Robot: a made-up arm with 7 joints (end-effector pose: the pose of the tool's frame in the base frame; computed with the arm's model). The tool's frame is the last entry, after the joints.
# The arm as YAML. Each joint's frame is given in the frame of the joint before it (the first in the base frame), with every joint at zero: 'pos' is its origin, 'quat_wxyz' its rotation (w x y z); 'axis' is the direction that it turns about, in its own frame. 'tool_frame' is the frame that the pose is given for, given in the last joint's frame.
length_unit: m
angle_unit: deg
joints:
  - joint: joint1
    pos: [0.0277, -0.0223, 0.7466]
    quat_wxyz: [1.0, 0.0, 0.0, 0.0]
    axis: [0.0, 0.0, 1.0]
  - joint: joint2
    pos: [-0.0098, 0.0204, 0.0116]
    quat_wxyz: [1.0, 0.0, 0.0, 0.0]
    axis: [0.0, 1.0, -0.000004]
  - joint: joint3
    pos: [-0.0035, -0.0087, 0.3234]
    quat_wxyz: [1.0, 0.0, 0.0, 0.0]
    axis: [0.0, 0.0, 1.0]
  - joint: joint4
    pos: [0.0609, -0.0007, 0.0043]
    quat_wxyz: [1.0, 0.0, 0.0, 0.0]
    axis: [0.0, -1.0, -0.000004]
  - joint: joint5
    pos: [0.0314, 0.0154, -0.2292]
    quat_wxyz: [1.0, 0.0, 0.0, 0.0]
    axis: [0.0, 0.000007, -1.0]
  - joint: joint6
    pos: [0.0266, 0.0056, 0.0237]
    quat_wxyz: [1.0, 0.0, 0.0, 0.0]
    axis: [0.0, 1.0, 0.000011]
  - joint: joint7
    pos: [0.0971, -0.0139, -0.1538]
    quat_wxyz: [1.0, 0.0, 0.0, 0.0]
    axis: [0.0, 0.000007, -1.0]
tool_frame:
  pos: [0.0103, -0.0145, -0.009]
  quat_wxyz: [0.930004, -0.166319, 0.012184, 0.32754]
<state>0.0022 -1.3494 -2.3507 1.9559 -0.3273 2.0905 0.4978</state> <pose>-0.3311 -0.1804 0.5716 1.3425 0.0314 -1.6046</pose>
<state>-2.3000 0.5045 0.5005 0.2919 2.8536 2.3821 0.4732</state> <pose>0.0080 -0.3701 0.8636 -1.8898 1.7820 0.8258</pose>
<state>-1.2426 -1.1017 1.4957 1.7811 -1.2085 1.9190 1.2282</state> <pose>0.2130 0.3282 1.0672 -2.1995 -0.9065 -0.9517</pose>
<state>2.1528 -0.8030 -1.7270 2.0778 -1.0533 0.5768 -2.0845</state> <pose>0.5801 -0.1678 1.1256 1.9868 0.4737 -2.3338</pose>
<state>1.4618 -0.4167 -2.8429 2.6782 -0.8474 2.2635 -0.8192</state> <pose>-0.0826 -0.4318 1.0847 -0.3106 0.7266 -0.3738</pose>
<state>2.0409 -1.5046 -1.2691 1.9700 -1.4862 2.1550 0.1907</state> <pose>0.4631 -0.3161 0.7065 -0.1514 0.2831 0.6593</pose>
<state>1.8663 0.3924 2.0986 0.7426 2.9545 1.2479 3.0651</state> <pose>-0.2452 -0.2637 0.9977 -2.5573 -0.1781 -1.2179</pose>
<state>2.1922 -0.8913 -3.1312 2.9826 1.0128 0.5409 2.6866</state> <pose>0.3843 -0.5319 1.1397 2.2924 -0.5752 -1.8682</pose>
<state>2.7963 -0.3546 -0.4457 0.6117 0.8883 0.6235 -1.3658</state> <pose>-0.1680 0.1910 0.8814 -1.0020 0.5763 -2.4887</pose>
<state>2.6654 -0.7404 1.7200 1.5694 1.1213 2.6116 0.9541</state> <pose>0.2283 -0.3094 0.8605 1.1555 0.8819 -1.4990</pose>
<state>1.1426 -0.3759 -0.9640 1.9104 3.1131 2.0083 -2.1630</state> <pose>0.1252 -0.1858 1.3530 -0.5773 2.1968 0.5562</pose>
